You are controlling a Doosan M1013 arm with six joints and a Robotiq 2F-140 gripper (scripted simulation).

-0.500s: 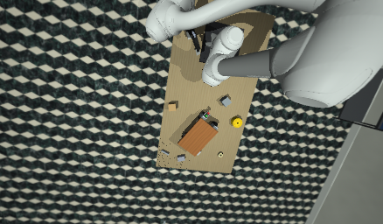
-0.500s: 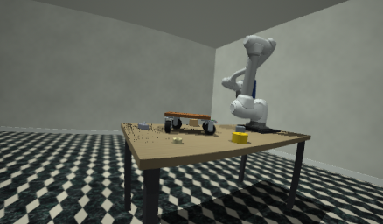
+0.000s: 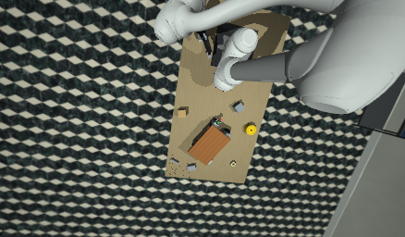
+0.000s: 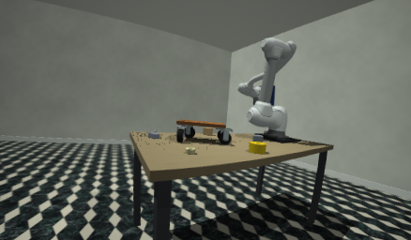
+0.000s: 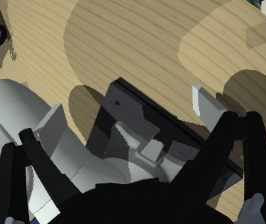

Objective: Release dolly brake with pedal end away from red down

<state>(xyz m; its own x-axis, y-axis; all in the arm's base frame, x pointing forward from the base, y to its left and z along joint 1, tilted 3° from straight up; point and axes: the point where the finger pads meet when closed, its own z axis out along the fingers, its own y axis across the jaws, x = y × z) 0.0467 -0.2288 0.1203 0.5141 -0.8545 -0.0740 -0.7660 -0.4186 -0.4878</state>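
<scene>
Now: hand 510 mm short of the brake pedal, 170 mm to the right of it and 80 mm above it. The rest, counted from my hand: small wooden block 480 mm ahead, 130 mm to the right, 130 mm below; then yellow cylinder 580 mm ahead, 480 mm to the left, 130 mm below; then grey cube 390 mm ahead, 340 mm to the left, 120 mm below.
</scene>
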